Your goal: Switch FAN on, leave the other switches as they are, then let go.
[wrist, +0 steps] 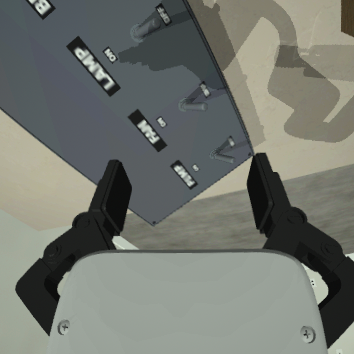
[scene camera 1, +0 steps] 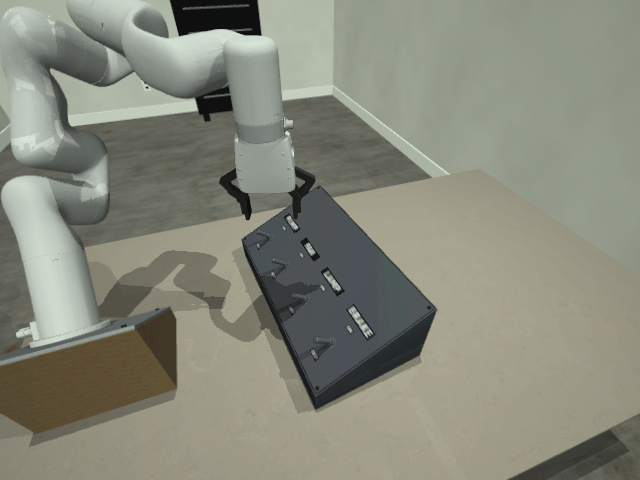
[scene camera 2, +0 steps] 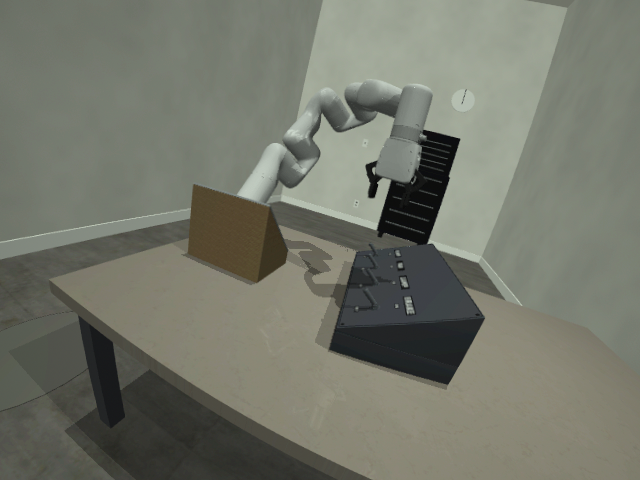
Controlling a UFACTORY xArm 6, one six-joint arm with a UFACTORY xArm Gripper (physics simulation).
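Pixels of known places: gripper, fingertip midpoint: [wrist: 186, 170] [scene camera 1: 272, 215] [scene camera 2: 386, 203]; arm's base at its link origin: [scene camera 1: 73, 335] [scene camera 2: 239, 218].
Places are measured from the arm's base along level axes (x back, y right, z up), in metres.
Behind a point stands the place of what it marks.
Note:
The dark sloped switch box [scene camera 1: 382, 268] @(x -0.625, y 0.042, z 0.031 m) [scene camera 2: 439, 289] @(x -0.600, y 0.056, z 0.019 m) [wrist: 65, 115] @(x -0.586, y -0.024, z 0.019 m) stands on the table. The FAN label [scene camera 1: 309, 249] @(x -0.501, y -0.109, z -0.011 m) [scene camera 2: 400, 265] @(x -0.503, y -0.109, z -0.010 m) [wrist: 147, 131] @(x -0.503, y -0.108, z -0.010 m) is between PUMP and LAMP. The FAN lever [scene camera 1: 280, 264] @(x -0.422, y -0.090, z -0.022 m) [scene camera 2: 371, 260] @(x -0.418, y -0.090, z -0.019 m) [wrist: 194, 106] @(x -0.419, y -0.092, z -0.010 m) leans to its OFF side, away from the ON mark [wrist: 161, 121] @(x -0.478, y -0.105, z -0.021 m). The PUMP lever [scene camera 1: 264, 236] @(x -0.402, y -0.209, z -0.020 m) [wrist: 222, 155] @(x -0.402, y -0.209, z -0.019 m) and LAMP lever [scene camera 1: 299, 299] @(x -0.440, y 0.028, z -0.018 m) [wrist: 145, 29] @(x -0.440, y 0.023, z -0.010 m) also lean to OFF, as does the fourth lever [scene camera 1: 324, 341] @(x -0.461, y 0.146, z -0.015 m) in scene camera 1. My gripper [scene camera 1: 272, 216] @(x -0.414, y -0.044, z 0.161 m) [scene camera 2: 387, 201] @(x -0.414, y -0.044, z 0.161 m) [wrist: 186, 170] @(x -0.414, y -0.044, z 0.161 m) is open and empty, above the PUMP end of the box, apart from the levers.
A wooden wedge-shaped block [scene camera 1: 98, 374] @(x -0.063, y 0.099, z -0.001 m) [scene camera 2: 227, 235] @(x -0.043, y 0.100, z -0.023 m) stands near the arm's base, to the left of the switch box. The table [scene camera 1: 516, 310] @(x -0.966, y 0.141, z -0.129 m) [scene camera 2: 232, 320] @(x -0.210, y 0.266, z -0.129 m) ends just behind the PUMP end. A black cabinet [scene camera 1: 217, 15] [scene camera 2: 413, 211] stands on the floor beyond.

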